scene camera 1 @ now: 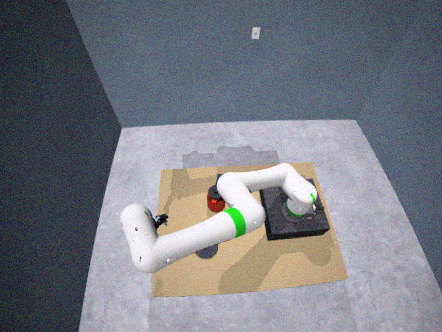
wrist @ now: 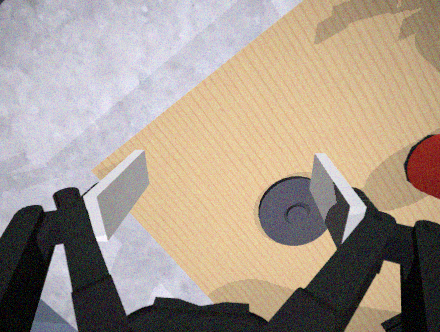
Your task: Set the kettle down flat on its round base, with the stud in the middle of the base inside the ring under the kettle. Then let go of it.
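The red kettle (scene camera 1: 216, 202) (wrist: 426, 167) with a dark lid stands upright on the wooden table, behind the base in the scene view. The arm hides part of its handle. In the wrist view its red side is cut off at the right edge. The round dark base (scene camera 1: 206, 251) (wrist: 280, 215) lies flat on the table, apart from the kettle. Its middle stud (wrist: 298, 213) shows in the wrist view; the arm covers part of the base in the scene view. My gripper (scene camera 1: 161, 220) (wrist: 227, 169) is open and empty, above the table's left side, its right finger overlapping the base in the wrist view.
The wooden table top (scene camera 1: 180, 282) (wrist: 225, 125) has its edges in both views. The white arm (scene camera 1: 200, 235) reaches across it from a black pedestal (scene camera 1: 297, 233) at the right. Grey floor (scene camera 1: 120, 175) surrounds the table.
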